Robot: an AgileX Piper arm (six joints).
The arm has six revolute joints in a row. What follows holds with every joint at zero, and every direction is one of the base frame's. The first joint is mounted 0.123 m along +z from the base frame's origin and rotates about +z. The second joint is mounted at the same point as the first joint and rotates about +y. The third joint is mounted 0.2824 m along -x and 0.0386 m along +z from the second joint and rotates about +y. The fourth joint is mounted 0.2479 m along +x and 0.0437 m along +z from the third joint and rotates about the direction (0.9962, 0, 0.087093). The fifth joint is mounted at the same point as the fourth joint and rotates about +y. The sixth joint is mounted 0.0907 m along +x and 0.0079 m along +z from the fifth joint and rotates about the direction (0.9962, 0, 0.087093). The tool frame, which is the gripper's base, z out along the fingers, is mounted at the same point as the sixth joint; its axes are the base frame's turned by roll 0, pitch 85.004 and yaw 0 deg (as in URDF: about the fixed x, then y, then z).
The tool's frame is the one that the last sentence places.
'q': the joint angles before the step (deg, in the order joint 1, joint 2, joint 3, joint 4, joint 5, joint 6). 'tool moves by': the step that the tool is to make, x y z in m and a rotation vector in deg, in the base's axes. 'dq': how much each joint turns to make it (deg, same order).
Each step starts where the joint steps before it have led.
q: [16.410, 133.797, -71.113, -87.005, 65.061, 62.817]
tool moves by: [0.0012, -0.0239, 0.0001, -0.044, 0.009, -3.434]
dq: [-3.413, -0.002, -0.014, 0.012, 0.047, -0.036]
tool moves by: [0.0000, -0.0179, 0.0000, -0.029, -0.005, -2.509]
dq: [-2.556, 0.004, 0.006, -0.060, -0.001, 0.010]
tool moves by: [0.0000, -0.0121, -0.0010, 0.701, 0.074, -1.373]
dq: [-1.822, -0.007, 0.018, -0.009, -0.836, 0.013]
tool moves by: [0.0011, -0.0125, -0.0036, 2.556, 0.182, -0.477]
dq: [-2.142, 0.009, -0.007, -0.041, -3.056, 0.003]
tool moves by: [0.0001, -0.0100, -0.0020, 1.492, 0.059, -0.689]
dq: [-1.640, -0.004, 0.000, -0.004, -1.770, -0.005]
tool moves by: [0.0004, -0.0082, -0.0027, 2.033, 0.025, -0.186]
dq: [-1.470, -0.002, 0.008, -0.003, -2.405, 0.006]
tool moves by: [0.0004, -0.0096, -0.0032, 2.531, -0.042, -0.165]
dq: [-1.760, 0.003, -0.023, 0.016, -2.991, -0.024]
